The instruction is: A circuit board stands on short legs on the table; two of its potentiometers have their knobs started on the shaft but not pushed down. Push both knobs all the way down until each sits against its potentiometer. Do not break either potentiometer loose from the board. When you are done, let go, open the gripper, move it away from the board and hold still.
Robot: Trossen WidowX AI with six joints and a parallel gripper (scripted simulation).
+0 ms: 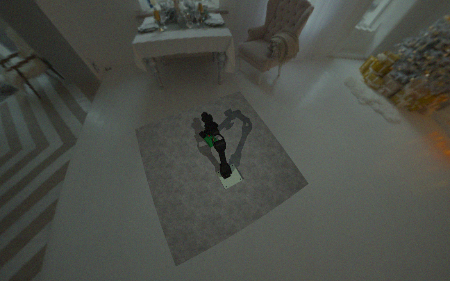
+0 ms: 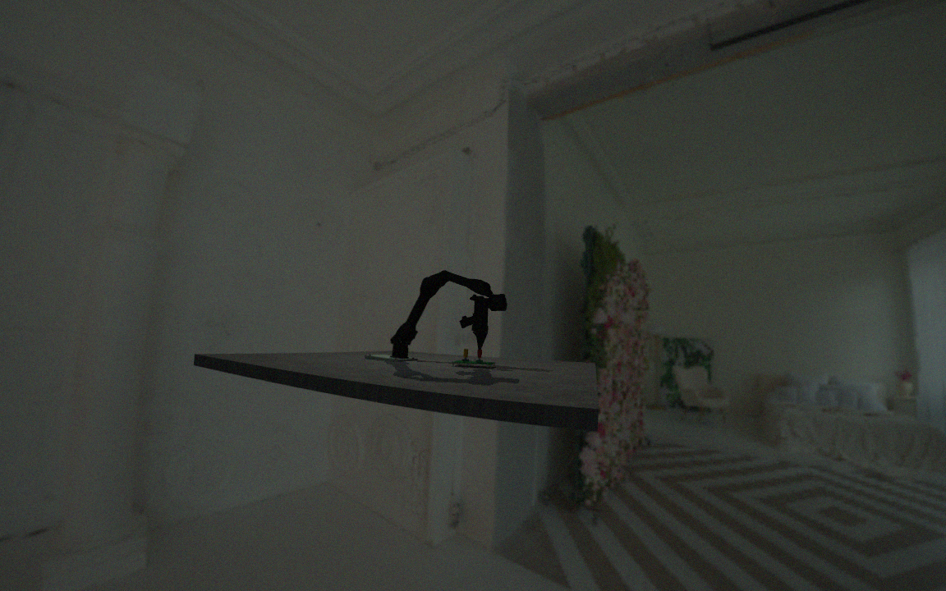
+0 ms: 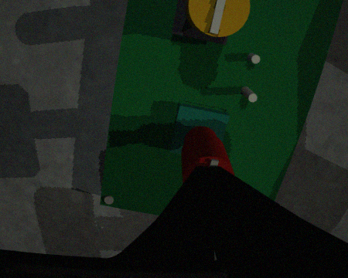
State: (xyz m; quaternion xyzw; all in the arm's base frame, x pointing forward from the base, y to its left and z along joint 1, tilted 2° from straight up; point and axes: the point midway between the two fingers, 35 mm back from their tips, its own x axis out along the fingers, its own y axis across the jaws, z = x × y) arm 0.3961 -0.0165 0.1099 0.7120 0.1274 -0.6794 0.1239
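My gripper tip is 5 cm past the yellow knob, 2 cm to the left of it and 1 cm above it.
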